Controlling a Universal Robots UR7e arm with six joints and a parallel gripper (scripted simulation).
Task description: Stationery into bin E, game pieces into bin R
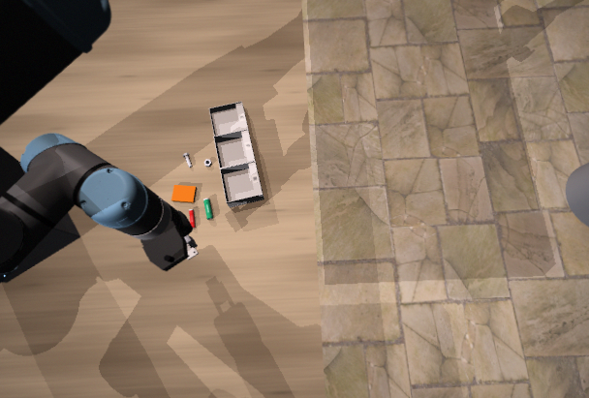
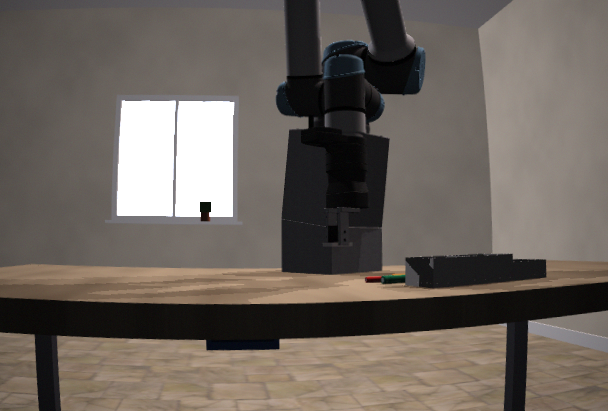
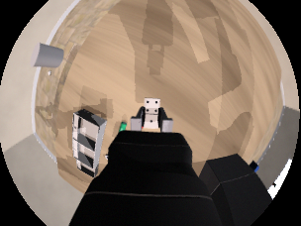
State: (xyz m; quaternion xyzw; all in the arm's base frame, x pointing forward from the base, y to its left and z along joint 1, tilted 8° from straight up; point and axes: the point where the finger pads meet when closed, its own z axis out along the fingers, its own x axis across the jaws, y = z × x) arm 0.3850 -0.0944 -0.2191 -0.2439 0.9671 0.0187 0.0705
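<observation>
The orange eraser is 140 mm to the left of my hand, 80 mm below it and 20 mm behind it. From my hand the other things lie so: green marker 90 mm to the left, 80 mm below, 30 mm ahead; then white domino 10 mm below; then red marker 80 mm to the left, 80 mm below, 10 mm behind.
</observation>
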